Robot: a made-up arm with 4 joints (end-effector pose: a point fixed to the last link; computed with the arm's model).
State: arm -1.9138 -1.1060 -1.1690 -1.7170
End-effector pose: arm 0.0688 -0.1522 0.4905 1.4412 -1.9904 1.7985
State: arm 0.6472 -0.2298 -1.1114 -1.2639
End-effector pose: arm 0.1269 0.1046 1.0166 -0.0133 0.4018 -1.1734
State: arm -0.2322 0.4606 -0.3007 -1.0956
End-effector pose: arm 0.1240 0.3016 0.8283 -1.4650 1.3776 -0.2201
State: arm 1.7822 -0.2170 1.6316 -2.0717
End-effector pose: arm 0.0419 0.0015 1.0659 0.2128 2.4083 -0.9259
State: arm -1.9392 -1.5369 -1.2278 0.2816
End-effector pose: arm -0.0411 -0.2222 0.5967 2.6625 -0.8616 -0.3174
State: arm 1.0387 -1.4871 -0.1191 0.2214
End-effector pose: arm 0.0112 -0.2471 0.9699 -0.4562 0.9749 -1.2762
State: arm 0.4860 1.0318 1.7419 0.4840
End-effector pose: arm -0.0798 0.3214 0.7915 2.2941 -0.7894 -1.4278
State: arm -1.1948 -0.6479 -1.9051 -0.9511
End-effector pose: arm 0.1383 0.0438 0.5909 -1.2046 0.9649 -1.1810
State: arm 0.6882 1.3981 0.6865 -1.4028
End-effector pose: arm -0.1346 0.3425 0.6387 -2.2005 0.8183 -1.0653
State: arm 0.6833 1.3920 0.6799 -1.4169
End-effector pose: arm -0.1328 0.3439 0.6416 -2.1832 0.8317 -1.0666
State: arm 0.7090 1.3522 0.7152 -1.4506
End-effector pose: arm -0.1107 0.3488 0.6459 -2.1241 0.9059 -1.1444
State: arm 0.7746 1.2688 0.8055 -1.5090
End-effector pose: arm -0.0637 0.3541 0.6565 -1.9973 1.0570 -1.3101
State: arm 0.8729 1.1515 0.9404 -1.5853
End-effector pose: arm -0.0013 0.3522 0.6798 -1.7927 1.2659 -1.5190
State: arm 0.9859 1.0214 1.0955 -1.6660
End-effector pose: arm 0.0580 0.3381 0.7164 -1.5349 1.4935 -1.7055
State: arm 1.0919 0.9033 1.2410 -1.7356
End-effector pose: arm 0.0997 0.3158 0.7563 -1.2830 1.6962 -1.8270
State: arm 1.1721 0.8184 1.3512 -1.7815
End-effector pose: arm 0.1214 0.2952 0.7870 -1.0984 1.8409 -1.8845
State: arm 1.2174 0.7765 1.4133 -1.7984
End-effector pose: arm 0.1294 0.2836 0.8021 -1.0096 1.9146 -1.9038
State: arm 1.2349 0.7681 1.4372 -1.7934
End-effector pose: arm 0.1307 0.2807 0.8048 -0.9953 1.9344 -1.9080
